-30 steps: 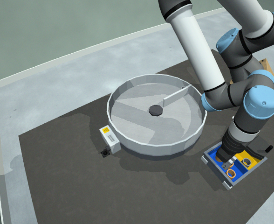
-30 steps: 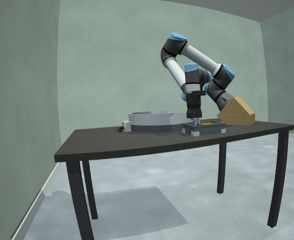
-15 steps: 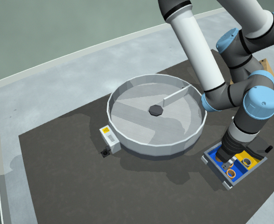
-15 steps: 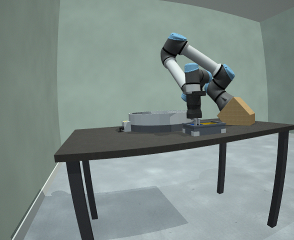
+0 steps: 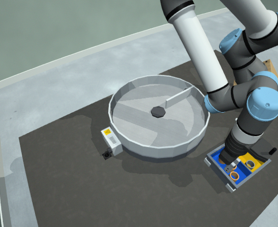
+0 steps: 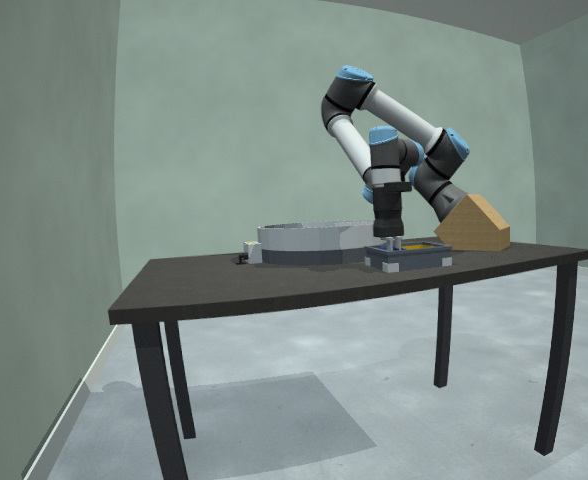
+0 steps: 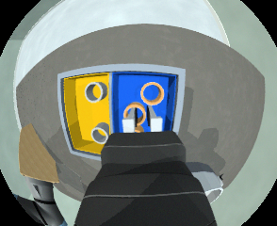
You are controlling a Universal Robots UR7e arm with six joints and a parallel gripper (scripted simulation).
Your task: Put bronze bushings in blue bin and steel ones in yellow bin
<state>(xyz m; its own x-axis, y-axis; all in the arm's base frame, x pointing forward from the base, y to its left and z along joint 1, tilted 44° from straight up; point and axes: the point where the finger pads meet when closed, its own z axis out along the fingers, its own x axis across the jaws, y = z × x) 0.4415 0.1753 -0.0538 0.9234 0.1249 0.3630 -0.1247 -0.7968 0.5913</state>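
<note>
Right now my hand is 40 mm past the bin. Also, from my hand: turntable: 350 mm to the right, 20 mm ahead, 20 mm above.
</note>
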